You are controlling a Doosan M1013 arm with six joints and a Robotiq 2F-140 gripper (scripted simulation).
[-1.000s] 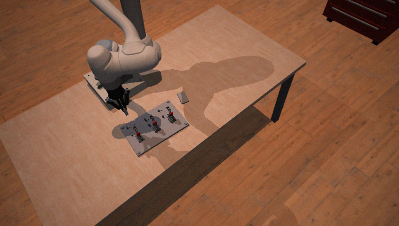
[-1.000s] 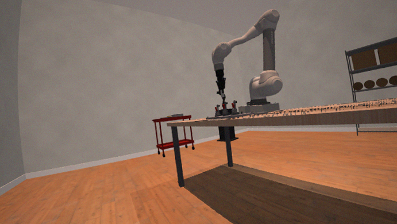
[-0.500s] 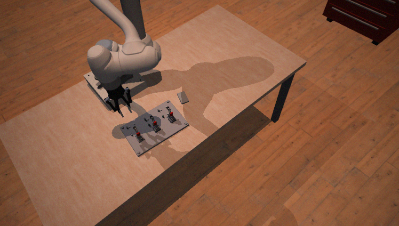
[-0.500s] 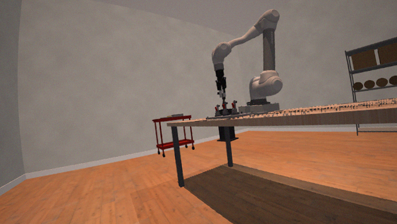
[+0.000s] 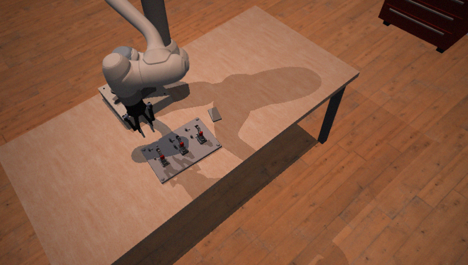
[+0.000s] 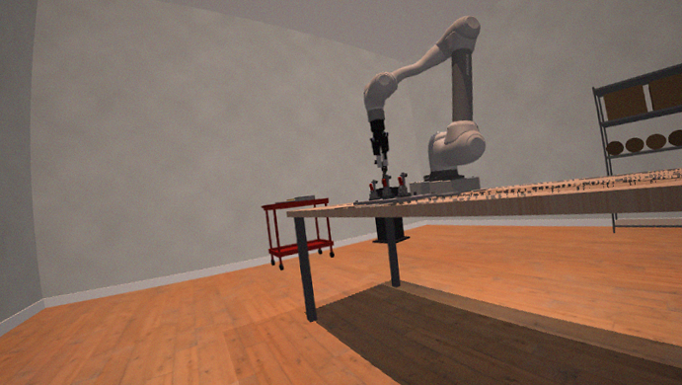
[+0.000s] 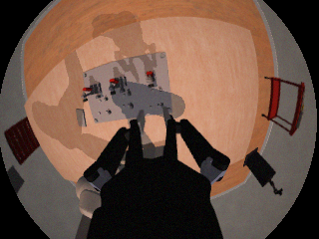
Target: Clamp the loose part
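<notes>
Right now the grey plate part is 7 cm ahead of my hand, 37 cm to the left of it and 21 cm below it. From my hand the other things lie so: fixture (8 cm ahead, 9 cm to the left, 21 cm below).
</notes>
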